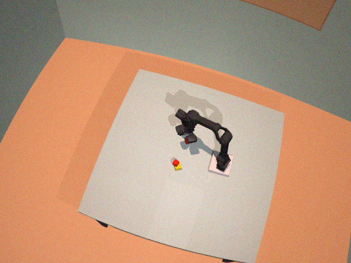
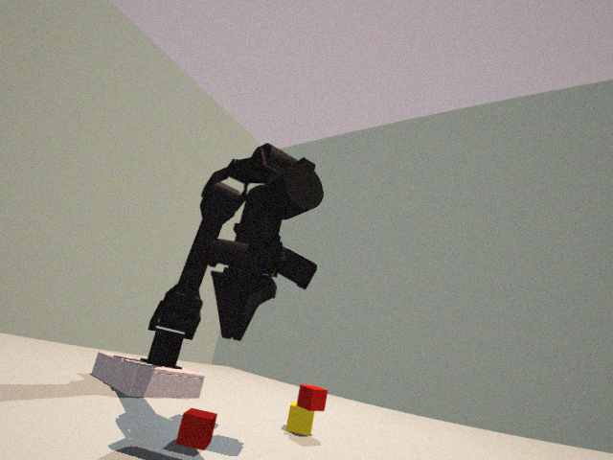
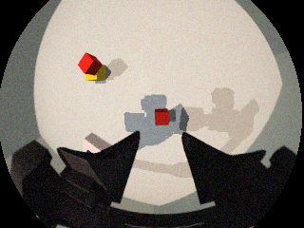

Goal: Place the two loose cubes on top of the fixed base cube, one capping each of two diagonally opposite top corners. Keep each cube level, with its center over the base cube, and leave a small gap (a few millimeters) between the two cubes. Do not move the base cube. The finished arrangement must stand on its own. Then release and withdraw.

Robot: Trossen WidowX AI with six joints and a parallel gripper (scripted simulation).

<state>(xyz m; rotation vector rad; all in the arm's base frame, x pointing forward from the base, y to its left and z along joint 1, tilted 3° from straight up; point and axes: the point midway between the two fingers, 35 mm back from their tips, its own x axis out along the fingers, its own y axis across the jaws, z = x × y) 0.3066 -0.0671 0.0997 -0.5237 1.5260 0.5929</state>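
The red cube lies 10 mm behind my gripper tip, 190 mm to the left of it and 70 mm below it. The rest, counted from my gripper tip: yellow cube 30 mm behind, 190 mm to the left, 100 mm below.
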